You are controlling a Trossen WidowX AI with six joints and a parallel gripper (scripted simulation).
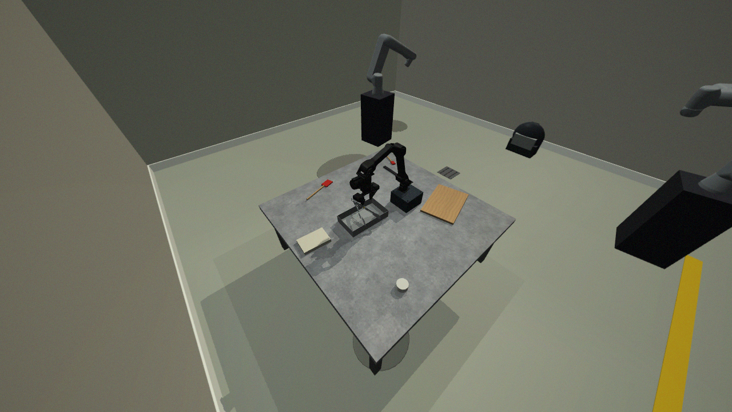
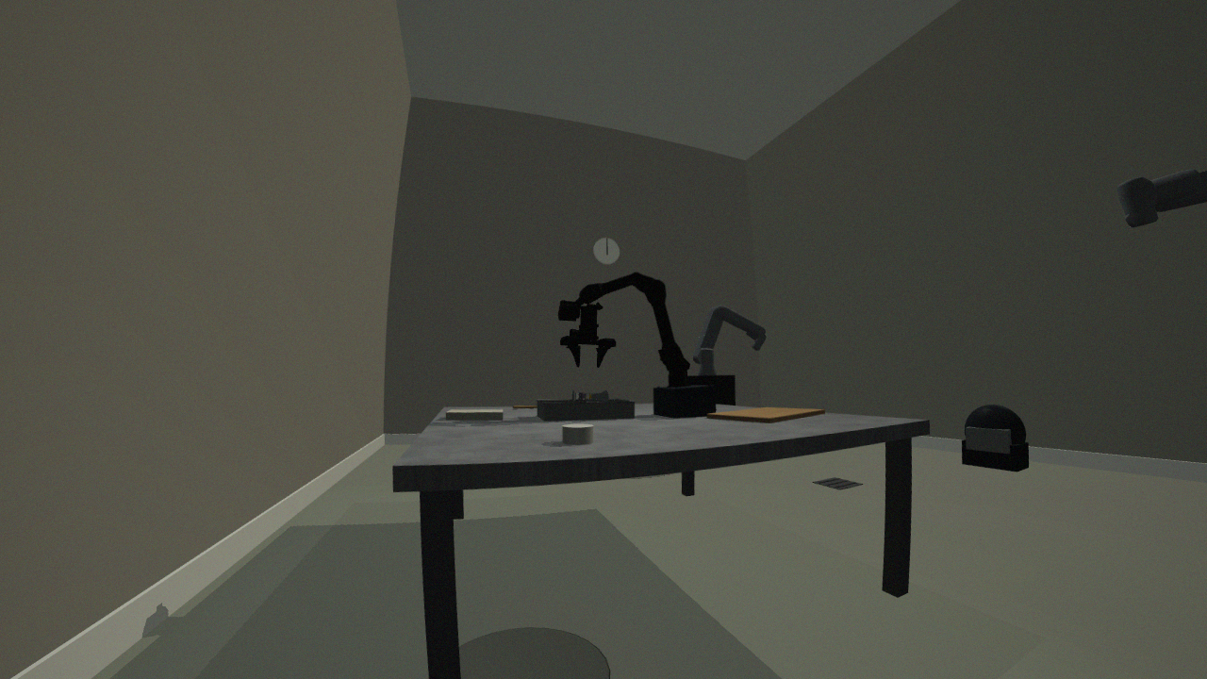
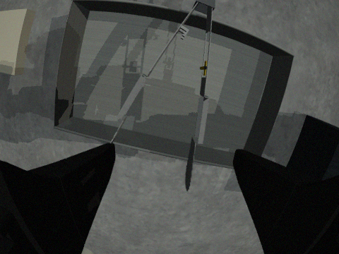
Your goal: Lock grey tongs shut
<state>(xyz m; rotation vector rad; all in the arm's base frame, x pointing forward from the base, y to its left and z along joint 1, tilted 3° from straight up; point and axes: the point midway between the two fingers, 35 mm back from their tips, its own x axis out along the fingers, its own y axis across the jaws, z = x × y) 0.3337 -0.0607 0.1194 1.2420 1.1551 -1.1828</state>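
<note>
My gripper tip is 3 cm past the yellow piece, 5 cm to the left of it and 10 cm above it. The rest, counted from my gripper tip: roasting tin 3 cm to the right, 14 cm below; then red spatula 4 cm behind, 51 cm to the right, 17 cm below; then cream slab 35 cm ahead, 13 cm to the right, 16 cm below.
</note>
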